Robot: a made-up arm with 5 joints.
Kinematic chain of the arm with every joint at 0, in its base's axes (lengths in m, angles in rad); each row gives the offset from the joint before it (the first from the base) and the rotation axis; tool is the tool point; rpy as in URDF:
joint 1: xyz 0 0 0.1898 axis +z
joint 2: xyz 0 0 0 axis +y
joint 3: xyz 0.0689 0 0.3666 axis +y
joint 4: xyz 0.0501 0 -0.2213 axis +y
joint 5: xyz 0.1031 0 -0.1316 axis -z
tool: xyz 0 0 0 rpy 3.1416 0 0
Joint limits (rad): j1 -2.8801..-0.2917 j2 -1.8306..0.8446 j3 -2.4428..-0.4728 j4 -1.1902..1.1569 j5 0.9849..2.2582
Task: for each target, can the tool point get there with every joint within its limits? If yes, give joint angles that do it. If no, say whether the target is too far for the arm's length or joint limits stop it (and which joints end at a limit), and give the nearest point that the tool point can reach.
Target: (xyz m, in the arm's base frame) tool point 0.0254 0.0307 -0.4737
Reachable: no: joint limits stop it (at a limit: joint 1, joint 2, joint 3) | nearest point 0.2109 -0.0633 0.0037 | short by 0.521 m
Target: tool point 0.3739 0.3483 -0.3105
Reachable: no: joint limits stop it (at a limit: joint 2, joint 3, joint 4) | nearest point 0.4532 0.4222 0.0457 | short by 0.372 m
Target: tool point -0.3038 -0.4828 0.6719
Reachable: yes | joints -2.1324 0.4569 -2.2136 0.2578 1.4610
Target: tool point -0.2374 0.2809 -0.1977
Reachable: no: joint limits stop it (at a limit: joint 2, joint 3, joint 4) | nearest point -0.3998 0.4731 0.0457 | short by 0.350 m
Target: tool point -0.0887 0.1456 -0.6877
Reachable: no: too far | nearest point -0.2326 -0.0623 -0.0036 | short by 0.729 m
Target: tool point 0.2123 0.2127 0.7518
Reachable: yes | joints -2.3554 -1.2775 -1.6667 0.6857 1.1713
